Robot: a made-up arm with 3 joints. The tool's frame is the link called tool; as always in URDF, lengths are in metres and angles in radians. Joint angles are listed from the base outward. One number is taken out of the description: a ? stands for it. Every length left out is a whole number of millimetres.
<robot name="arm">
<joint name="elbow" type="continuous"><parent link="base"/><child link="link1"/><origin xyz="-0.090 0.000 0.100"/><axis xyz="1 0 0"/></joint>
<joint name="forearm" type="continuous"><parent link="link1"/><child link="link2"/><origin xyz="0.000 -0.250 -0.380"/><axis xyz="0 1 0"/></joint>
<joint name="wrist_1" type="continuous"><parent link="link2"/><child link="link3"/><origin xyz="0.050 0.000 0.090"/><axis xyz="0 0 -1"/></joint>
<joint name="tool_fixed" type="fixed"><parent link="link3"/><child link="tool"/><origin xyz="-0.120 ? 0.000"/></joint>
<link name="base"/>
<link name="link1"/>
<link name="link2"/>
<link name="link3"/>
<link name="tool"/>
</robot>
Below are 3 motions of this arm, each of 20 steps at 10 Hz.
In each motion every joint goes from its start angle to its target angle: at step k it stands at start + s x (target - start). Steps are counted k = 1, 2, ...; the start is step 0. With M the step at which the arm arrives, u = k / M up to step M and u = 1 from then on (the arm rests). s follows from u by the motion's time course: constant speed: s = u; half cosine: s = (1 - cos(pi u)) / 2; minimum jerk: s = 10 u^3 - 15 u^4 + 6 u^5.
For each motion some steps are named. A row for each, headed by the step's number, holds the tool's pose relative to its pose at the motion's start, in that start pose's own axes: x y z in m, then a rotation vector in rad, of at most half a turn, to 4 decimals.
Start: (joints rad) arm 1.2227 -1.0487 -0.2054
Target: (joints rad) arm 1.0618 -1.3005 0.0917
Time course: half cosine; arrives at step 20
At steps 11, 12, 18, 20:
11: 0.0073 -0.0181 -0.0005 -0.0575 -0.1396 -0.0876
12: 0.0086 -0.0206 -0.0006 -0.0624 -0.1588 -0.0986
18: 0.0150 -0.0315 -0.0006 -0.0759 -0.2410 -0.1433
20: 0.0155 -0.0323 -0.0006 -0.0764 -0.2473 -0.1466

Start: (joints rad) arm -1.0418 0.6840 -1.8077
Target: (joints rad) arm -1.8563 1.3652 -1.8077
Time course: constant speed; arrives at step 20
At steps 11, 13, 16, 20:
11: -0.0973 0.1220 0.1339 0.4261 0.1955 -0.3448
13: -0.1073 0.1471 0.1617 0.4976 0.2188 -0.4198
16: -0.1172 0.1859 0.2048 0.5999 0.2462 -0.5389
20: -0.1203 0.2392 0.2645 0.7257 0.2682 -0.7090

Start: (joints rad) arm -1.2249 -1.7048 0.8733
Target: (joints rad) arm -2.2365 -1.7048 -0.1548
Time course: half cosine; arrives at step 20
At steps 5, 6, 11, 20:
5: 0.0561 -0.0368 -0.0034 0.0139 0.0142 0.2974
6: 0.0820 -0.0494 -0.0052 0.0202 0.0194 0.4185
11: 0.2741 -0.0820 -0.0231 0.0685 0.0445 1.1738
20: 0.5070 0.0068 -0.0552 0.1449 0.0544 2.0288

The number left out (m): 0.040
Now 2 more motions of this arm.
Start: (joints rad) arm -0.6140 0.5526 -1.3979
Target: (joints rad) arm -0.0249 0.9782 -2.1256
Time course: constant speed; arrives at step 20
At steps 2, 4, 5, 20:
2: 0.0182 -0.0203 -0.0179 0.0489 -0.0432 0.1047
4: 0.0391 -0.0399 -0.0360 0.0945 -0.0888 0.2114
5: 0.0506 -0.0494 -0.0450 0.1161 -0.1123 0.2654
20: 0.3000 -0.1437 -0.1604 0.3401 -0.5227 1.1161

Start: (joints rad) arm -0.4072 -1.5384 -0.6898
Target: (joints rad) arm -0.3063 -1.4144 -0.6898
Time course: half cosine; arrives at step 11
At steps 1, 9, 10, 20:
1: 0.0003 0.0009 0.0002 0.0017 0.0019 -0.0020
9: 0.0150 0.0415 0.0063 0.0790 0.0827 -0.0926
10: 0.0161 0.0441 0.0067 0.0843 0.0878 -0.0985
20: 0.0165 0.0449 0.0068 0.0862 0.0895 -0.1005

